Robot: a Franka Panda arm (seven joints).
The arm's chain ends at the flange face. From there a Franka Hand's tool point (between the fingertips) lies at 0.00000 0.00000 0.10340 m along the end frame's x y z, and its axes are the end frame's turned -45 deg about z.
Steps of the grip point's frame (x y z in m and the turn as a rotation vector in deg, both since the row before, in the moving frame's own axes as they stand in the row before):
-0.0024, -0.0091, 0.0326, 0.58, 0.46, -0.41
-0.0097, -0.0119, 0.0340, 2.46, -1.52, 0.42
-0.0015, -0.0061, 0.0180, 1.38, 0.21, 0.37
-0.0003, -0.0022, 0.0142, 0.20, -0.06, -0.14
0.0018, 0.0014, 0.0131, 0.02, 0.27, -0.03
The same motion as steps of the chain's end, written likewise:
-0.0080, -0.0034, 0.0326, 0.74, -0.08, -0.41
-0.0102, -0.0003, 0.0341, 0.66, -2.81, 0.42
-0.0039, -0.0012, 0.0180, 1.12, -0.83, 0.37
-0.0014, -0.0012, 0.0142, 0.10, -0.18, -0.14
0.0019, 0.0001, 0.0131, 0.21, 0.18, -0.03

